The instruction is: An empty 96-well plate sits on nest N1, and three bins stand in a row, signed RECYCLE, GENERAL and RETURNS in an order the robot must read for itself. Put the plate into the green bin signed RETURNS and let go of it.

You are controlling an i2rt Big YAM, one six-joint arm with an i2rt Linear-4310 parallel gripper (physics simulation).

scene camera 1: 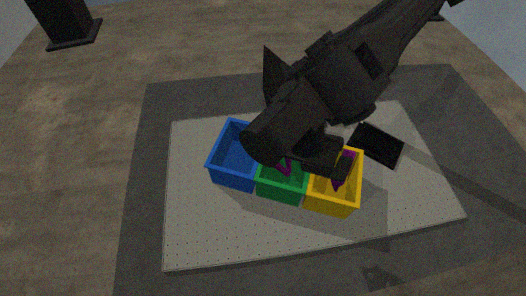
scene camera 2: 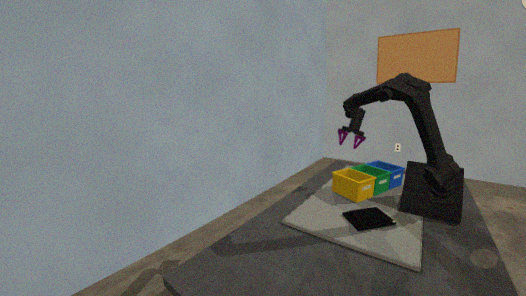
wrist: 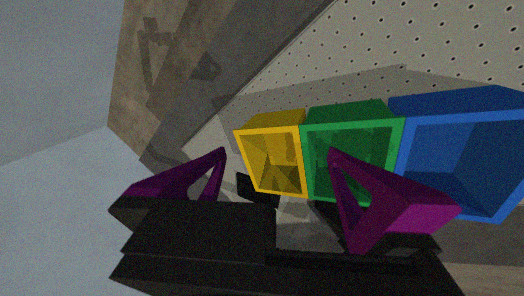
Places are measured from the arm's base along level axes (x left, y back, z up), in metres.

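Where they show: gripper, fingertip midpoint: [scene camera 1: 311,181] [scene camera 2: 347,146] [wrist: 275,152]; arm's base, origin of the base link: [scene camera 2: 440,190].
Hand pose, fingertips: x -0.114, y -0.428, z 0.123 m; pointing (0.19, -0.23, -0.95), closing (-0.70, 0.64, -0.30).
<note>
Things, the pixels of their top centre, and the offset from my fingertips. "pt": a spot on its surface instead. Level surfaces: height alone.
- black flat rectangle, surface spot: [scene camera 1: 376,145] [wrist: 255,190] pt dy +0.151, dx +0.315, dz -0.189 m
- green bin, middle of its top: [wrist: 343,169] [scene camera 1: 287,157] [scene camera 2: 370,170] dy +0.125, dx +0.001, dz -0.110 m
- perforated board, its level: dz -0.210 m
A black flat rectangle [scene camera 1: 376,145] [scene camera 2: 369,219] [wrist: 248,187] lies on the pale board beside the yellow bin's end of the row. It is at the nest, but plate and nest are too dark to tell apart. The green bin [scene camera 1: 279,193] [scene camera 2: 381,183] [wrist: 351,122] stands in the middle of the row. Its white label shows in scene camera 2, too small to read. Part of its inside is hidden by a finger in the wrist view. My gripper [scene camera 1: 312,180] [scene camera 2: 348,146] [wrist: 275,152] is open with nothing between its purple fingers, high above the bins.
The yellow bin [scene camera 1: 330,205] [scene camera 2: 352,186] [wrist: 270,131] and the blue bin [scene camera 1: 232,179] [scene camera 2: 395,176] [wrist: 450,102] stand on either side of the green bin, close against it. All stand on the perforated board [scene camera 1: 200,235] [scene camera 2: 320,220] [wrist: 425,40].
</note>
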